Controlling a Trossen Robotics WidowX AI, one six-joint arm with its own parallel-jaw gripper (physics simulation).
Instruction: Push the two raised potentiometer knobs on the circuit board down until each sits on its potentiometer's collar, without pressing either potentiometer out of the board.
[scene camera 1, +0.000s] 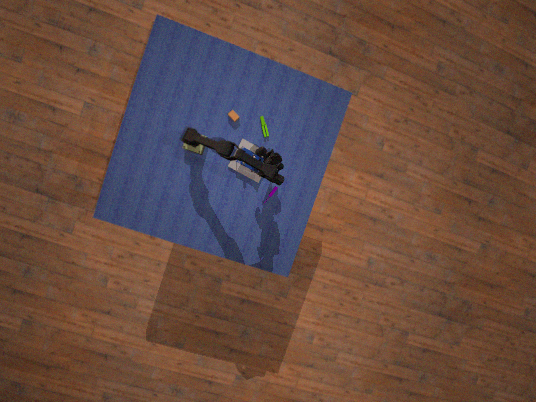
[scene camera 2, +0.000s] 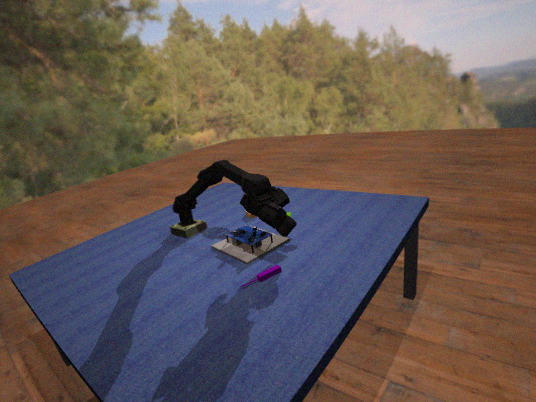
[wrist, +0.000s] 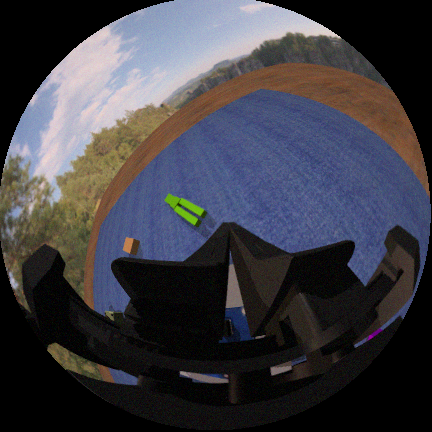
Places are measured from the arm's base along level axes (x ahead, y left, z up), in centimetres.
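Pixels of known places: gripper, fingertip midpoint: (scene camera 1: 272, 149) (wrist: 227, 227); arm's base, link origin: (scene camera 1: 193, 140) (scene camera 2: 187, 223).
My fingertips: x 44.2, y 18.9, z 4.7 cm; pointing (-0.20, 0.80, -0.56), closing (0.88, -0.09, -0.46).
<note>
Ahead of a thing's pixels: the offset from my fingertips to its top centre. Level surfaces: height alone.
A blue circuit board @[dz -4.0 cm] (scene camera 2: 239, 235) (wrist: 242, 320) stands on dark legs above a grey base plate (scene camera 1: 252, 175) (scene camera 2: 229, 250) (wrist: 233, 286). Small dark upright parts show on the board's top in scene camera 2; which of them are the two knobs, and how high each sits, is too small and dark to tell. My gripper (wrist: 227, 227) is shut and empty, its fingertips together. It hangs above the board area, and the arm crosses over the board in scene camera 1. In the wrist view the fingers hide most of the board.
A bright green two-armed tool @[dz -6.8, dx -11.6, dy +11.5 cm] (scene camera 1: 264, 126) (scene camera 2: 288, 214) (wrist: 172, 200) and an orange block @[dz -6.0, dx -31.2, dy +7.2 cm] (scene camera 1: 233, 115) (scene camera 2: 250, 215) (wrist: 131, 245) lie on the blue table. A magenta screwdriver @[dz -6.2, dx +13.4, dy -24.3 cm] (scene camera 1: 273, 192) (scene camera 2: 270, 273) (wrist: 375, 334) lies on the other side of the base plate. The arm's olive base (scene camera 1: 193, 149) (scene camera 2: 188, 229) stands beside the plate.
</note>
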